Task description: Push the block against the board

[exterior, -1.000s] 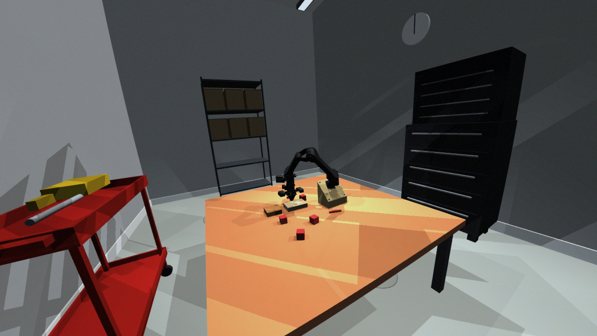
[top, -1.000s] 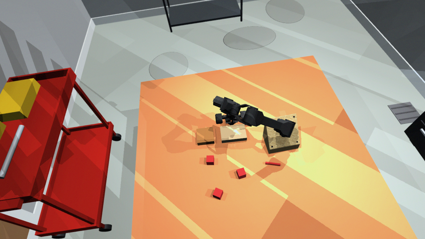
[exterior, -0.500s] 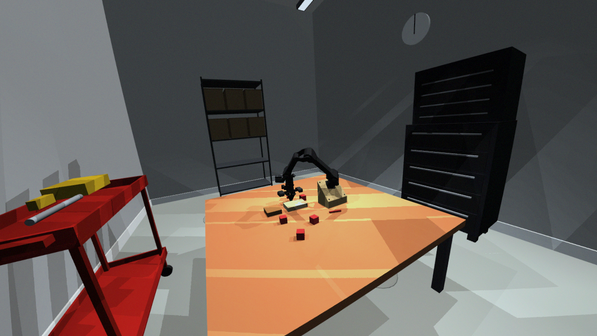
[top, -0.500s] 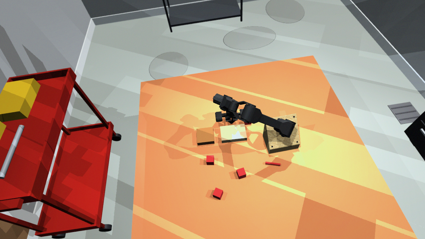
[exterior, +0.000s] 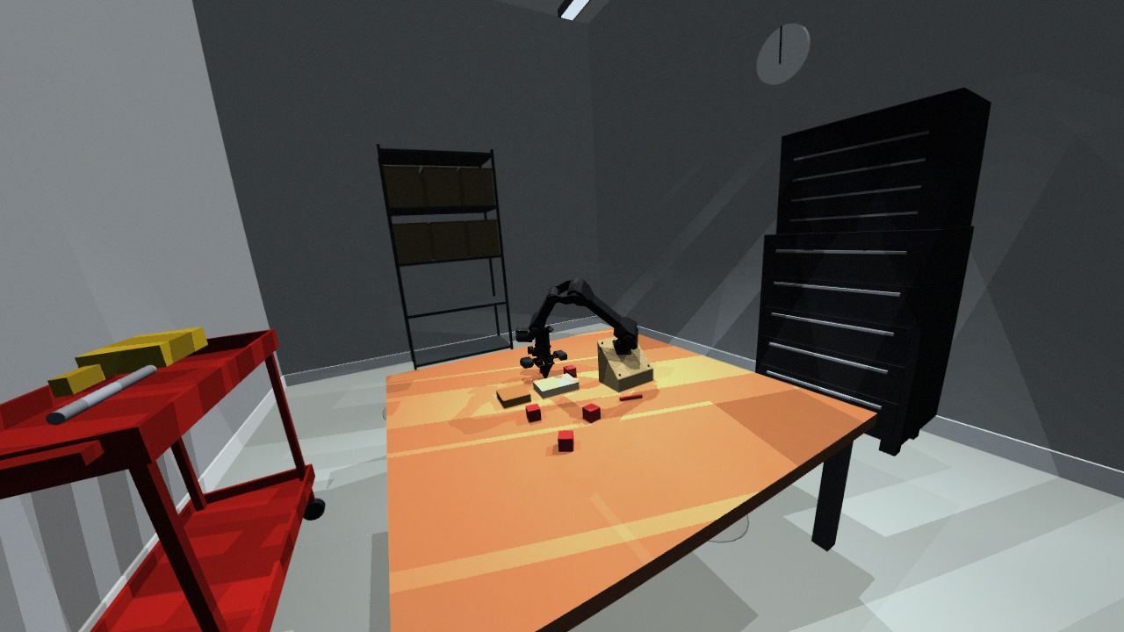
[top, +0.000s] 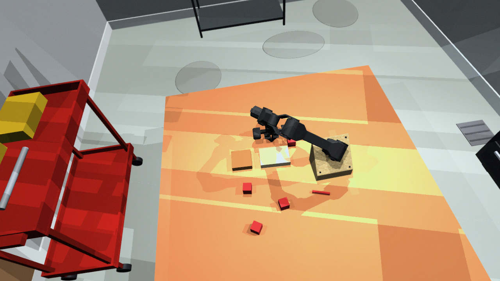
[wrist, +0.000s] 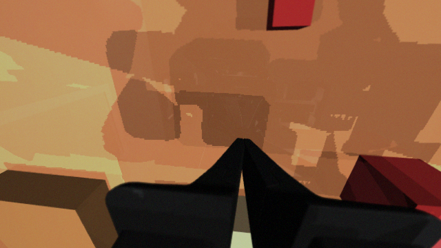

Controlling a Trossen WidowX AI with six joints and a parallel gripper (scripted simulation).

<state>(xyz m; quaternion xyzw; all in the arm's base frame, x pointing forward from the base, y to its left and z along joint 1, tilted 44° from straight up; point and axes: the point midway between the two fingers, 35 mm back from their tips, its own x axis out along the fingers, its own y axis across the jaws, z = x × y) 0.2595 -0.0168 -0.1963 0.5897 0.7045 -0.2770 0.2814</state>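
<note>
My gripper tip is now 10 cm to the right of the board, 1 cm below it and 1 cm past it. Round my gripper tip: thin red stick: 31 cm to the left, 22 cm behind; then square block: 16 cm ahead, 11 cm to the left, 1 cm above.
</note>
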